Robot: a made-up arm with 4 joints.
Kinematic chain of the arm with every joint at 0, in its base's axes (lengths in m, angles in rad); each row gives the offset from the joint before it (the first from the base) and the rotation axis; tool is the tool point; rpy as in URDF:
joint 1: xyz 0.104 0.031 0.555 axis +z
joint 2: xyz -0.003 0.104 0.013 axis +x
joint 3: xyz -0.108 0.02 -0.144 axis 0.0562 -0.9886 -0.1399
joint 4: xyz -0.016 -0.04 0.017 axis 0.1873 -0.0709 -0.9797
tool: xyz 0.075 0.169 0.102 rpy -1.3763 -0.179 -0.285
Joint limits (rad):
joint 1: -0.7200..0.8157
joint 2: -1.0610..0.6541
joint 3: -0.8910..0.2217
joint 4: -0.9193..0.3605
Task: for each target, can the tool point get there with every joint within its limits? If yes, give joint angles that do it. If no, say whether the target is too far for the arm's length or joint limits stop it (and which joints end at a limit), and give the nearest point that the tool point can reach.
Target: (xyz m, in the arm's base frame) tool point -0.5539 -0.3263 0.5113
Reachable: no: too far | nearest point -0.2473 0.0499 0.4963 | short by 0.486 m
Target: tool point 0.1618 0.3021 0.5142
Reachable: yes | joints -0.1987 0.2266 -0.6772 0.0488
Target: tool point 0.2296 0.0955 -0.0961
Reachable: no: too far | nearest point 0.1860 0.1083 0.3694 | short by 0.468 m
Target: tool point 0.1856 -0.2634 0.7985
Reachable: no: joint limits stop it (at a limit: joint 1, joint 2, joint 4) | nearest point 0.2107 0.1826 0.6323 | short by 0.477 m
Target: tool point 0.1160 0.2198 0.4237
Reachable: yes | joints -0.0175 -0.5461 -0.5471 0.1189
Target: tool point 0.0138 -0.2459 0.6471
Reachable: no: joint limits stop it (at a limit: joint 1, joint 2, joint 3, joint 4) | nearest point -0.1343 -0.0565 0.3885 | short by 0.353 m
